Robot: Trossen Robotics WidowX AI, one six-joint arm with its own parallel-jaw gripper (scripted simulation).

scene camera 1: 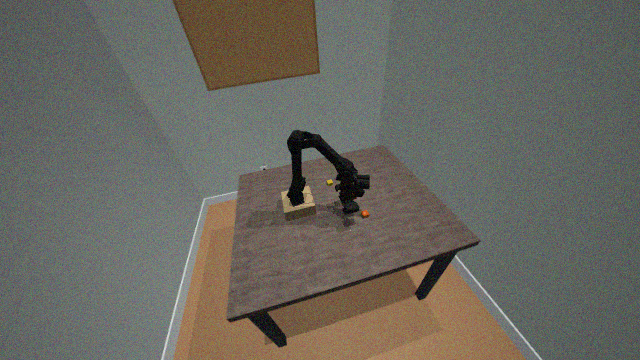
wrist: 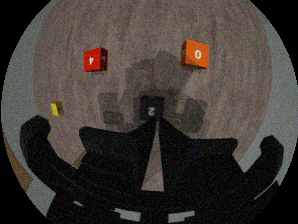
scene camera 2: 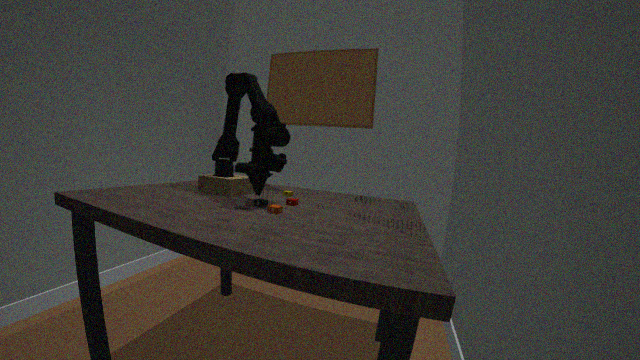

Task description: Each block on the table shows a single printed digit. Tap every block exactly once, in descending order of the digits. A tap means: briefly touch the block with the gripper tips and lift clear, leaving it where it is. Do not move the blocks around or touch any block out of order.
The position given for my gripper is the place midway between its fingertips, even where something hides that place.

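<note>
There's nothing held in my gripper (scene camera 2: 258, 194), (wrist: 157, 120), and it's shut.
</note>
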